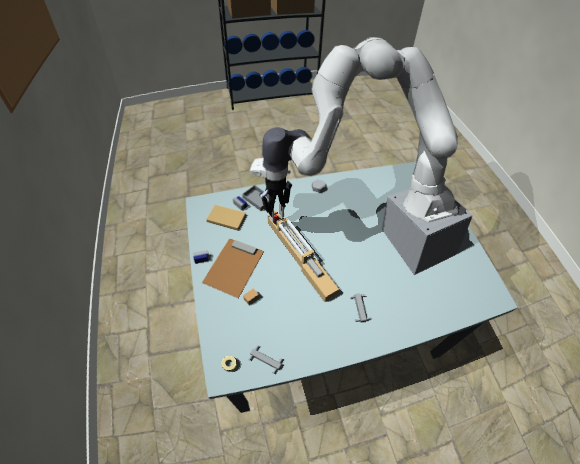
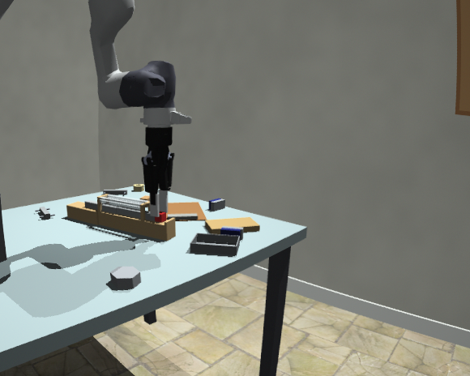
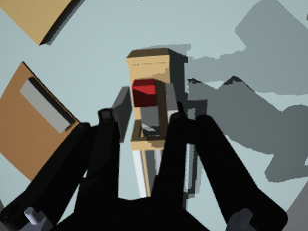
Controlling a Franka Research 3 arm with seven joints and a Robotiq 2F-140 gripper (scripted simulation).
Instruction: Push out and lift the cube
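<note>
Right now my hand is 4 cm above the red cube. From my hand the other things lie so: wooden channel 6 cm behind, 12 cm to the left, 4 cm below; tan board 22 cm ahead, 7 cm to the right, 9 cm below; grey tray 7 cm ahead, 17 cm to the right, 9 cm below.
</note>
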